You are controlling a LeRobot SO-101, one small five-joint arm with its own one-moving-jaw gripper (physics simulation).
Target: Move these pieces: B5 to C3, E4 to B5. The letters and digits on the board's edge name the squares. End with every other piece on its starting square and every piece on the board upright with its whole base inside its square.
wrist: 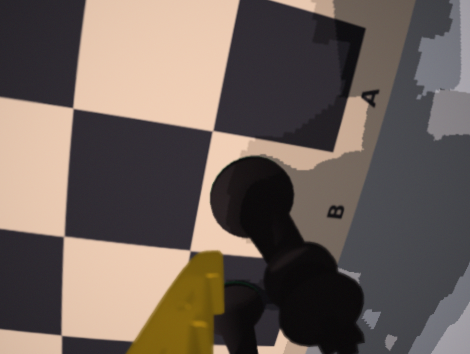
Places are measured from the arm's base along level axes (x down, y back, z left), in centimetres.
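Pixels of known places: hand at its tool point: (222, 273).
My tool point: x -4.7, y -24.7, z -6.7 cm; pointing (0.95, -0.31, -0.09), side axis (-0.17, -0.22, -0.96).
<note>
For each thing: its top centre in the pictures, then the offset to it from my tool point. "spot": a spot on its surface instead.
- tall black piece at a spot on its surface: (315, 295) spot: dy -0.6, dx -1.5, dz -1.1 cm
- C3 at a spot on its surface: (30, 280) spot: dy +3.5, dx +4.1, dz +4.9 cm
- smaller black piece at a spot on its surface: (241, 310) spot: dy +3.4, dx +3.3, dz -1.7 cm
- board's rim at a spot on its surface: (387, 55) spot: dy -5.1, dx +4.1, dz -4.8 cm
The tall black piece (315, 295) stands on B5, the light square beside the letter B; its round base shows at the square's middle and its top runs towards the lower right. My gripper (209, 280) is fully open: its yellow notched fixed jaw shows at the bottom, left of the tall piece's body and apart from it, and the moving jaw is out of the picture. Part of C3 (30, 280), a dark square, shows at the left edge with no piece on the visible part. E4 and its piece do not show.
A smaller black piece (241, 310) stands on C5, close to the right of the yellow jaw and partly cut off by the bottom edge. The board's rim (387, 55) with the letters A and B runs down the right side, with grey floor beyond it.
</note>
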